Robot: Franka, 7 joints.
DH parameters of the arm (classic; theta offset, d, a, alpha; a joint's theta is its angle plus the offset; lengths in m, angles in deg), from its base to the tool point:
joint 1: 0 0.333 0 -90
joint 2: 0 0 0 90
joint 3: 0 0.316 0.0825 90
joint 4: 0 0 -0.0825 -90
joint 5: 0 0.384 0 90
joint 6: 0 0 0.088 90
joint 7: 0 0.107 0 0
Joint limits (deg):
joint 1: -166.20..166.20
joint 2: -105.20..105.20
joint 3: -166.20..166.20
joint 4: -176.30..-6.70
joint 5: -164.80..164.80
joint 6: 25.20..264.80
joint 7: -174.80..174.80
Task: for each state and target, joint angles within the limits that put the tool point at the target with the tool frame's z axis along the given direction. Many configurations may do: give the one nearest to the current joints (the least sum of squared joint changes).
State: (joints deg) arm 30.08 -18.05 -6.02 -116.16 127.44 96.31 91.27
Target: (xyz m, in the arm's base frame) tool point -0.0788 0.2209 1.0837 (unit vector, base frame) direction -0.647 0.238 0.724
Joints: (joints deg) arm 36.82 -36.72 21.25 -75.52 144.79 121.56 91.27
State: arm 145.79 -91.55 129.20 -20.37 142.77 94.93 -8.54
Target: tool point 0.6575 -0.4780 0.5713 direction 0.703 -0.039 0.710
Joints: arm 145.21 -70.16 159.04 -6.81 164.80 137.07 -8.54
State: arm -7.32 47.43 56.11 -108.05 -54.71 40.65 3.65
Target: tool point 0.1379 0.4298 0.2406 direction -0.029 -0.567 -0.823
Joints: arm -4.38 66.10 86.63 -126.64 -54.27 76.83 3.65
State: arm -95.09 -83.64 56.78 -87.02 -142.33 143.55 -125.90
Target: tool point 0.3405 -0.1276 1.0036 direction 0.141 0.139 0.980
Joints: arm -123.52 -50.25 38.79 -82.63 -152.71 127.71 -125.90
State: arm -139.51 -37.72 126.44 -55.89 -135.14 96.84 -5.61
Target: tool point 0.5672 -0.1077 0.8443 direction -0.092 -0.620 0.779
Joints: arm -135.36 -10.30 123.76 -77.93 -132.35 95.97 -5.61
